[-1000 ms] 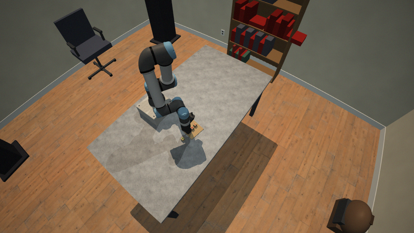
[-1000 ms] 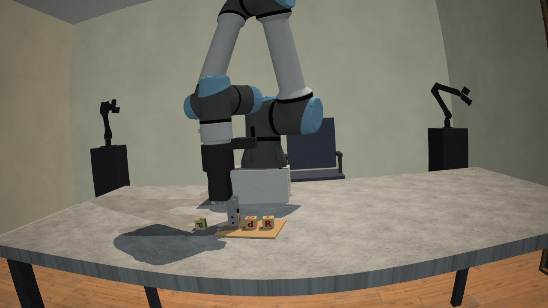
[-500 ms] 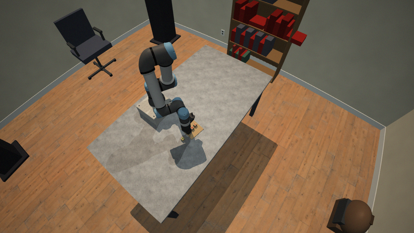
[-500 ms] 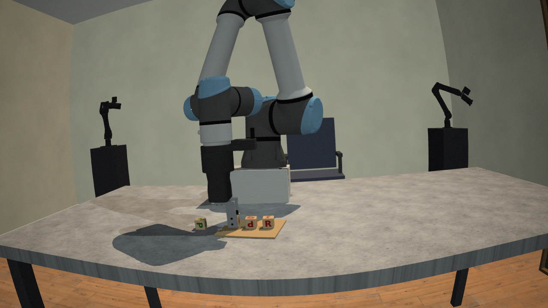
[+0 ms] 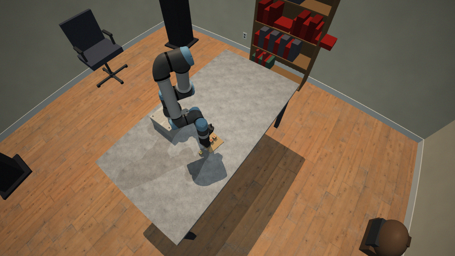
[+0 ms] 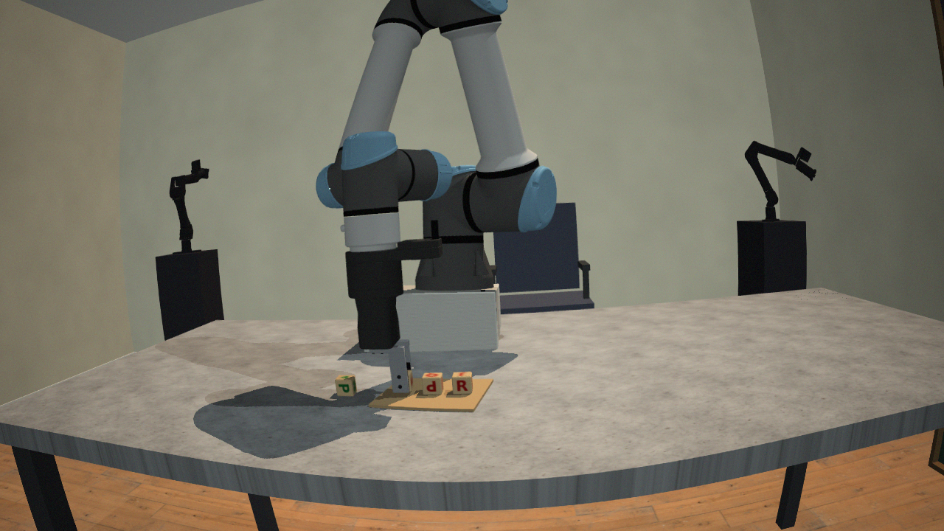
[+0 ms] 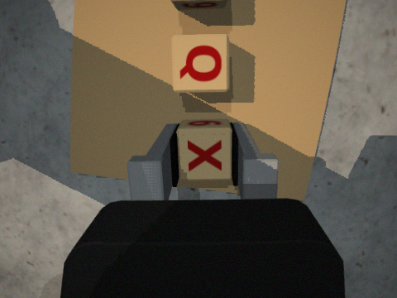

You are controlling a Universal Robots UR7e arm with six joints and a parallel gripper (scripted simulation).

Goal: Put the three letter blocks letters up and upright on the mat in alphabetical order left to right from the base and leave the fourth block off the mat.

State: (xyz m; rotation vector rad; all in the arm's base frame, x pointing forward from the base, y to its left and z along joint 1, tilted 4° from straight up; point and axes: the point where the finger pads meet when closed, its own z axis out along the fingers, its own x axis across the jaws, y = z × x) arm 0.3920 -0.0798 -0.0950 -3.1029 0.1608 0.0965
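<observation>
The X block lies 1 cm below my hand. Also, from my hand: Q block 4 cm to the left, 1 cm below; then tan mat 4 cm to the left, 3 cm below.
</observation>
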